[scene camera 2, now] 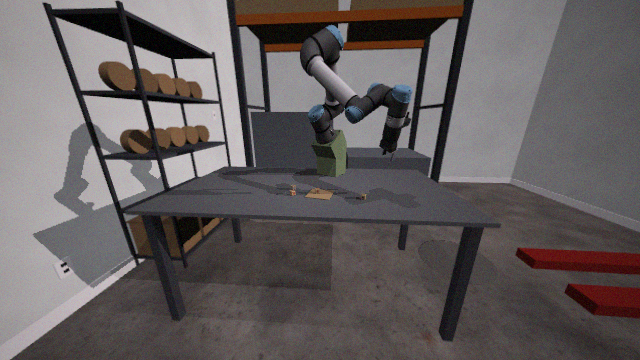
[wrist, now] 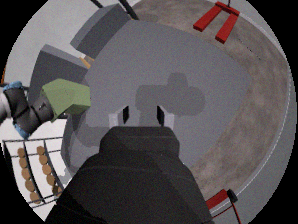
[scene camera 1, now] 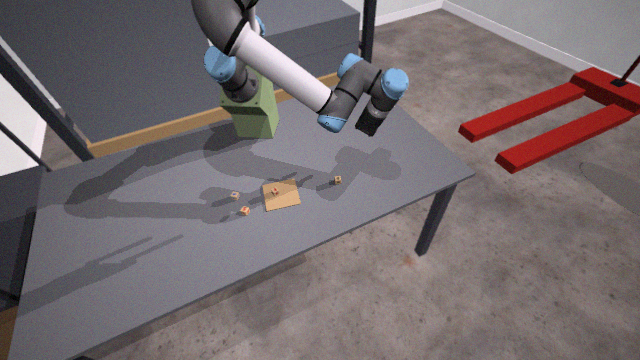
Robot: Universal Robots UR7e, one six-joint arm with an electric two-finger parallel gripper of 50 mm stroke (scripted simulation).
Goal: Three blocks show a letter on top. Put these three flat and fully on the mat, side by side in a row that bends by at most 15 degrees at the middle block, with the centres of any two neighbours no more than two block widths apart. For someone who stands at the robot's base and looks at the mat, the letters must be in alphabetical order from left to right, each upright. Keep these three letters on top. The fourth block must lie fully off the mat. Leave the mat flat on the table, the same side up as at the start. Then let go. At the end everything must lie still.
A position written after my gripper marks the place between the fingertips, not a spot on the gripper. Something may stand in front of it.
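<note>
A tan mat (scene camera 1: pixel 288 196) is there for me to see. So is my gripper (wrist: pixel 142 111).
</note>
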